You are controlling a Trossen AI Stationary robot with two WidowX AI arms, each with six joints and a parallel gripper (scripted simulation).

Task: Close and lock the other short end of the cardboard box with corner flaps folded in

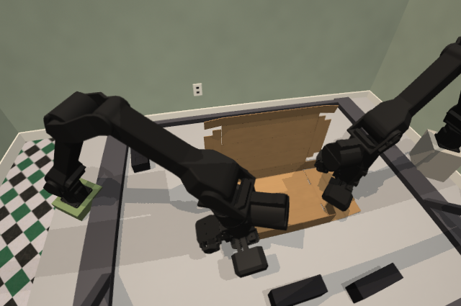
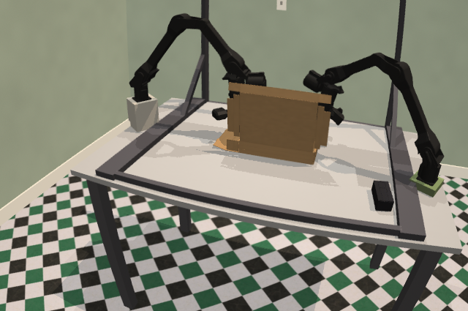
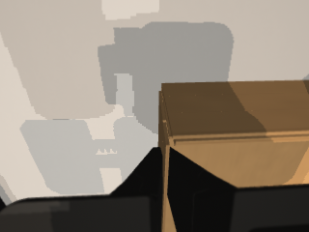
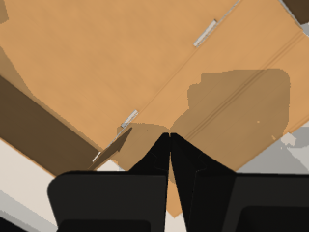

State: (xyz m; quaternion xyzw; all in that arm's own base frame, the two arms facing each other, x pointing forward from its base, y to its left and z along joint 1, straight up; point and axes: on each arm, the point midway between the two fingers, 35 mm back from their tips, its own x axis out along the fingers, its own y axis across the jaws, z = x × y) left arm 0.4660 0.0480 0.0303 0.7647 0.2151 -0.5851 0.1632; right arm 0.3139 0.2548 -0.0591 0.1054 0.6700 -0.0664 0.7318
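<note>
My right gripper is now 4 cm past the corner flap, 3 cm to the right of it and 3 cm above it.
</note>
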